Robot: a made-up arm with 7 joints. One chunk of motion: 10 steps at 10 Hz.
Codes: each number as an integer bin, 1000 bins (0 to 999) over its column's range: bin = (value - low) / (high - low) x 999, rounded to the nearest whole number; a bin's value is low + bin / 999 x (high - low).
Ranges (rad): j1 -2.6..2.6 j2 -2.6..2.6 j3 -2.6..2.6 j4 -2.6..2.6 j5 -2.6..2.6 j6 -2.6..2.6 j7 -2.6..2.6
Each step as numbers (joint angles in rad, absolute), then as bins.
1 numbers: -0.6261 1.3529 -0.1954 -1.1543 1.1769 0.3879 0.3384
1 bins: 379 759 462 278 726 574 565
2 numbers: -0.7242 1.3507 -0.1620 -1.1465 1.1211 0.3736 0.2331
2 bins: 360 759 468 279 715 571 544
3 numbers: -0.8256 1.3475 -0.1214 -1.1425 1.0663 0.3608 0.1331
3 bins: 341 758 476 280 704 569 525
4 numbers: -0.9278 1.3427 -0.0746 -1.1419 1.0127 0.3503 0.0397
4 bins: 321 757 485 280 694 567 507
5 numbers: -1.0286 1.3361 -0.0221 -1.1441 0.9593 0.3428 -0.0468
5 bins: 302 756 495 280 684 565 491
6 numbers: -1.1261 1.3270 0.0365 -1.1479 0.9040 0.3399 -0.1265
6 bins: 283 754 507 279 673 565 475
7 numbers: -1.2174 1.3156 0.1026 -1.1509 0.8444 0.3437 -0.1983
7 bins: 266 752 519 278 662 566 461
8 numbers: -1.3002 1.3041 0.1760 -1.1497 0.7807 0.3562 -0.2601
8 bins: 250 750 533 279 649 568 450
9 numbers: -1.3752 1.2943 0.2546 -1.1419 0.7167 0.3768 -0.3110
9 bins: 235 748 548 280 637 572 440
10 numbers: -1.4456 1.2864 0.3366 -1.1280 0.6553 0.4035 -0.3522
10 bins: 222 747 564 283 625 577 432
